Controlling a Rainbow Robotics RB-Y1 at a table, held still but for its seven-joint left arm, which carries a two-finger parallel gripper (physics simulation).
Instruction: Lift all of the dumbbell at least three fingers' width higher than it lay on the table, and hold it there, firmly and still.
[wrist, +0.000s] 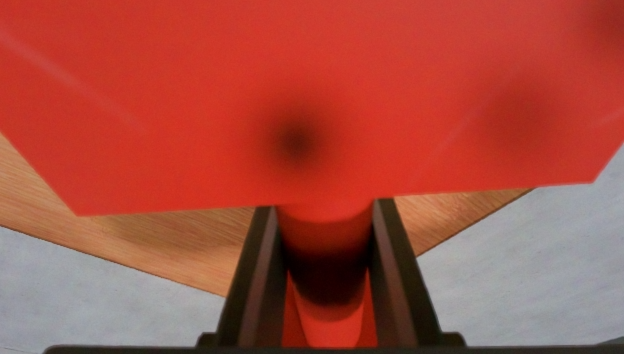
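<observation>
The red dumbbell (310, 90) fills the upper part of the wrist view with one large flat-sided head. Its round handle (325, 235) runs down between the two dark fingers, and part of the other red head shows low between them. My gripper (325, 207) is shut on the handle, with a finger against each side. The dumbbell hangs above the wooden table, whose edges show small beyond it. The far side of the head and the fingertips' ends are hidden.
The wooden table (185, 240) shows below the head, on the left and right of the fingers, with its edges running toward a corner behind the gripper. Grey floor (525, 270) lies beyond the edges.
</observation>
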